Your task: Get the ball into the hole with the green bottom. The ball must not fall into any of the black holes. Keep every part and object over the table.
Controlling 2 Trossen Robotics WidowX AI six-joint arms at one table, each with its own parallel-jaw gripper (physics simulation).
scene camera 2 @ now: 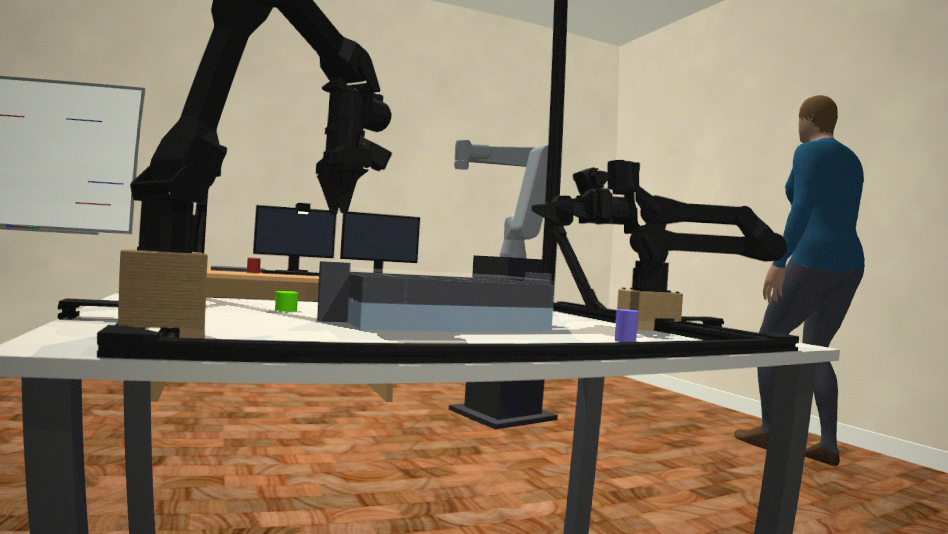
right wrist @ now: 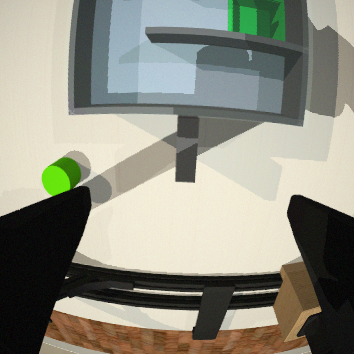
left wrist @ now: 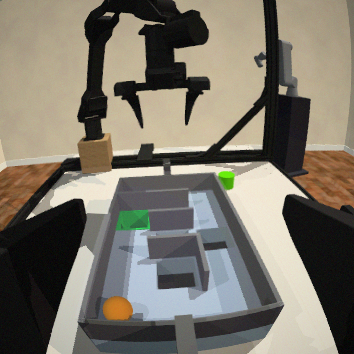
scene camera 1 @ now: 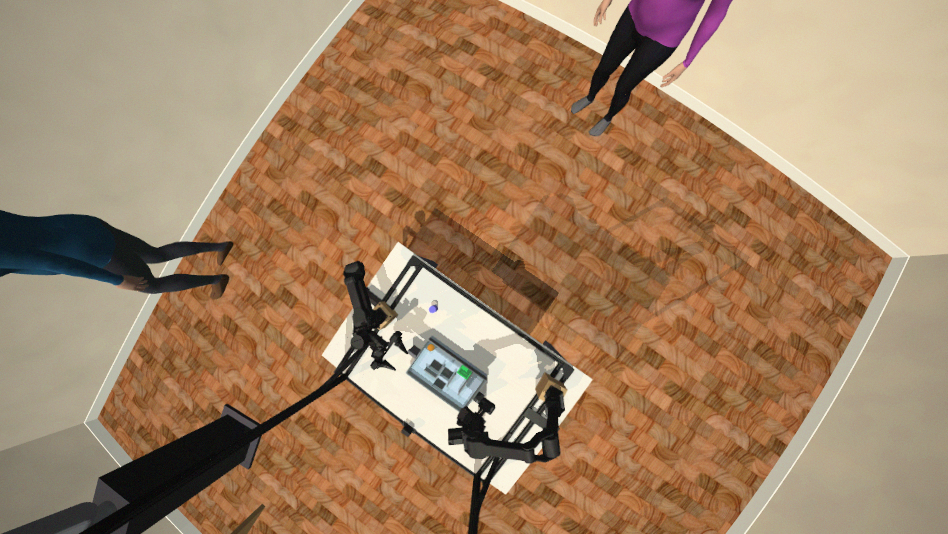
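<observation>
The grey walled maze box (scene camera 1: 434,391) (scene camera 2: 451,317) (left wrist: 235,327) (right wrist: 125,110) lies flat on the table. The orange ball (scene camera 1: 430,346) (left wrist: 117,308) is inside its near left corner in the left wrist view. The green-bottomed hole (scene camera 1: 465,371) (left wrist: 133,220) (right wrist: 257,20) is by the left wall, farther up. A black hole (left wrist: 176,280) lies between ball and inner walls; another black hole (left wrist: 215,245) is at right. My left gripper (scene camera 1: 399,358) (left wrist: 186,207) is open before the near handle (left wrist: 185,332). My right gripper (scene camera 2: 340,210) (left wrist: 163,126) (right wrist: 193,201) is open, pointing down above the far handle (right wrist: 186,155).
A green cylinder (scene camera 2: 285,301) (left wrist: 226,180) (right wrist: 61,176) stands near the box's far right corner in the left wrist view. A purple cylinder (scene camera 1: 433,307) (scene camera 2: 626,325) stands near the left arm's base. Black rails (scene camera 2: 451,348) run along the table edges.
</observation>
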